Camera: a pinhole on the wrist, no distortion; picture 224 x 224 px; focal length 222.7 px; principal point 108.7 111.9 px. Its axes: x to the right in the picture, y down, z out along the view. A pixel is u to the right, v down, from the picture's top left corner.
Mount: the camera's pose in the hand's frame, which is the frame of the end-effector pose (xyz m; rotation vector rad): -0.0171 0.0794 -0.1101 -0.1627 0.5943 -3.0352
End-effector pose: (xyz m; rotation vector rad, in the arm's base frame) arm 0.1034 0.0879 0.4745 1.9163 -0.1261 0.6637
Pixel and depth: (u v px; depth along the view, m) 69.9 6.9 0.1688
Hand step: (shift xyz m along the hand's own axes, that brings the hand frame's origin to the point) 0.0291 0.0919 0.0727
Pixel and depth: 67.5 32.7 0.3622
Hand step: 0.0868 0.0676 0.2658
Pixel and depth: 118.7 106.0 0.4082
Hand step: 0.0099 -0.0643 0.2716
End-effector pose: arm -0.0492 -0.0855 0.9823 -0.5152 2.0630 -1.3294
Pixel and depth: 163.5 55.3 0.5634
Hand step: -0.0954 -0.0074 0.4760
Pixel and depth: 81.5 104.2 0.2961
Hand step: 0.0516 -0.0194 0.1630
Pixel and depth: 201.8 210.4 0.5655
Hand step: -0.1831 -0.3784 0.3384
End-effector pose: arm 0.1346 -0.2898 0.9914 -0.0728 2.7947 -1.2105
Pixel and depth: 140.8 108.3 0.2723
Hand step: -0.0259 -0.0208 0.1460
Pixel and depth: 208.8 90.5 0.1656
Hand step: -0.0730 0.0275 0.0554
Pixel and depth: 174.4 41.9 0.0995
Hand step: -0.0359 0.0693 -0.0039
